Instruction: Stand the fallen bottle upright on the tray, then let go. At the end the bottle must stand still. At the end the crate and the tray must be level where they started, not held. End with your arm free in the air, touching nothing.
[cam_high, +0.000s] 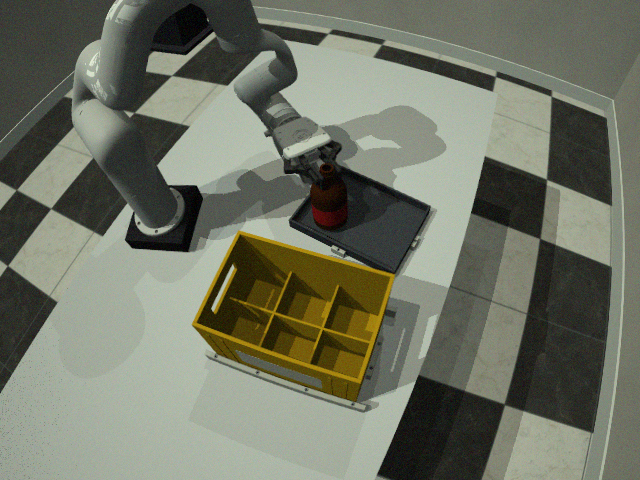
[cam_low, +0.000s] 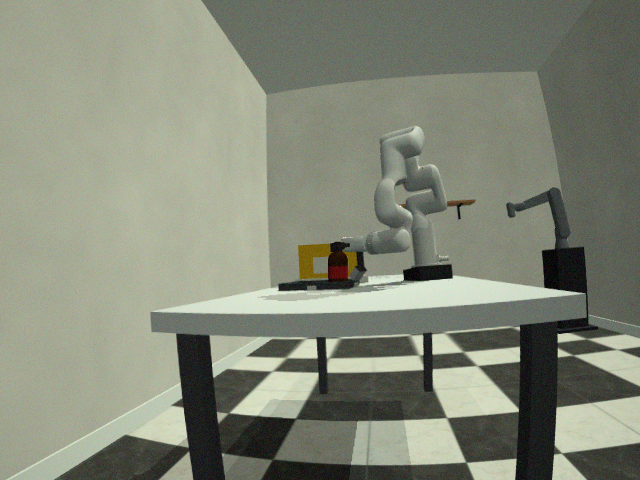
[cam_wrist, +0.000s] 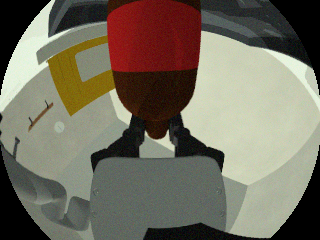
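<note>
The brown bottle is 1 cm ahead of my hand and 6 cm below it. From my hand the other things lie so: dark grey tray (7 cm ahead, 2 cm to the left, 13 cm below); then yellow crate (7 cm ahead, 27 cm to the right, 6 cm below).
</note>
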